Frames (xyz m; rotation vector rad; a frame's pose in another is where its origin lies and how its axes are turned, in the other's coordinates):
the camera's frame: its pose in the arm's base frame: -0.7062 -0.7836 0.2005 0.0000 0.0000 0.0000
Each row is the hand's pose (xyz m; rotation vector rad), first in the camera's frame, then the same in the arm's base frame.
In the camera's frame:
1: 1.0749 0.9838 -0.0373 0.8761 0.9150 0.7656
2: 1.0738 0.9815 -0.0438 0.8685 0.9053 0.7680
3: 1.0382 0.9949 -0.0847 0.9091 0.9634 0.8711
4: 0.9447 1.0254 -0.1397 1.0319 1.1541 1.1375
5: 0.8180 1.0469 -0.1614 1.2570 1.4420 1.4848
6: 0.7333 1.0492 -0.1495 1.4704 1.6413 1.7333
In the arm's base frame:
1: 0.3687 0.2002 0.1632 0.8761 0.9150 0.7656
2: 0.3676 0.1979 0.1567 0.8685 0.9053 0.7680
3: 0.3320 0.2113 0.1158 0.9091 0.9634 0.8711
4: 0.2385 0.2418 0.0608 1.0319 1.1541 1.1375
5: 0.1118 0.2633 0.0391 1.2570 1.4420 1.4848
6: 0.0271 0.2656 0.0510 1.4704 1.6413 1.7333

